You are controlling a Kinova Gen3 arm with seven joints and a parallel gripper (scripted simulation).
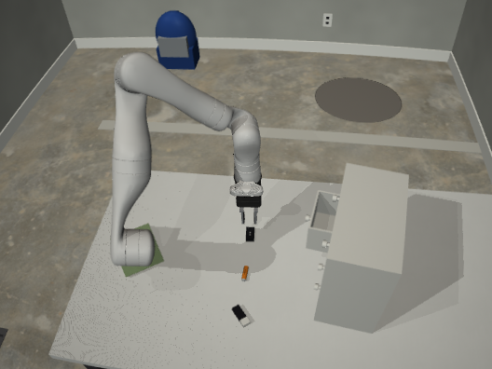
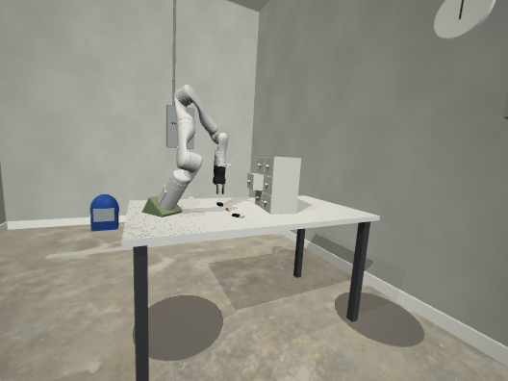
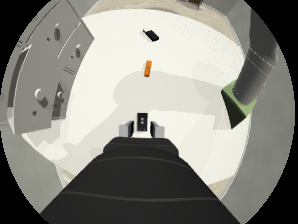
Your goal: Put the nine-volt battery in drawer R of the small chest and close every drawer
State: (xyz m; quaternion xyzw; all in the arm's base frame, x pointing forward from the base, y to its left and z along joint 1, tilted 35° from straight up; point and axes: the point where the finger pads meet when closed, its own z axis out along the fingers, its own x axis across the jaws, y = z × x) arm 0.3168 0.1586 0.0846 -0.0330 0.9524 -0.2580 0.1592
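Right now my hand is 10 mm to the right of the nine-volt battery and 90 mm above it. The rest, counted from my hand: black-and-white block (20 mm behind, 290 mm to the right, 90 mm below); orange cylinder (10 mm behind, 150 mm to the right, 90 mm below).
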